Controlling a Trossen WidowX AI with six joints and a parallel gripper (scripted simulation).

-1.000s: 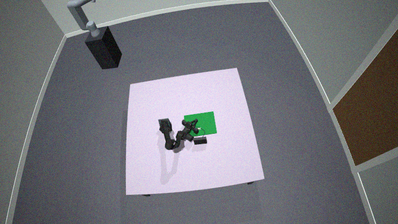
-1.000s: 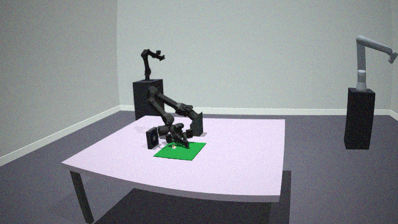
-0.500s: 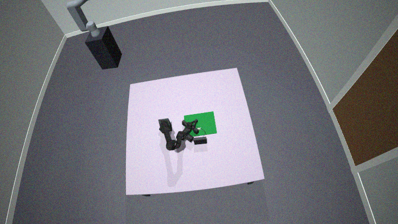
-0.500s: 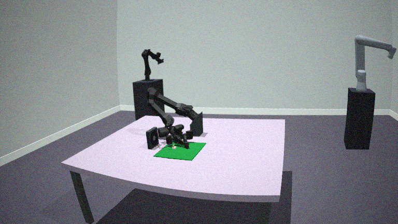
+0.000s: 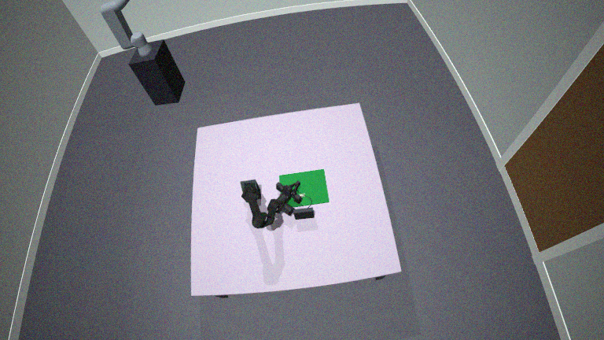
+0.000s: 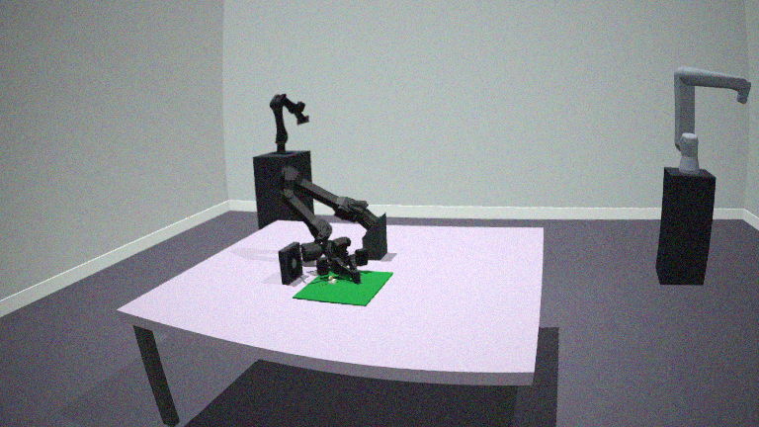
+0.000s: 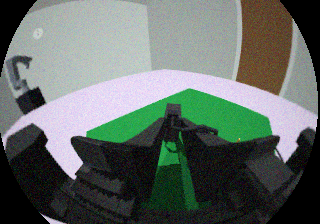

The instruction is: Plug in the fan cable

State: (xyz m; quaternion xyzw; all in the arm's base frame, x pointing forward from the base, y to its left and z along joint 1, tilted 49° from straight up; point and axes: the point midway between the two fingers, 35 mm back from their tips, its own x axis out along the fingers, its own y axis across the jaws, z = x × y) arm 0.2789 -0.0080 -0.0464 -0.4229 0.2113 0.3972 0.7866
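Right now the dark plug is 1 cm ahead of my gripper tip, 1 cm to the left of it and 1 cm below it. The rest, counted from my gripper tip: four-pin header 3 cm ahead, 7 cm to the right, 4 cm below; then green board 4 cm ahead, 2 cm to the right, 5 cm below; then black fan 5 cm ahead, 21 cm to the right, 2 cm above.
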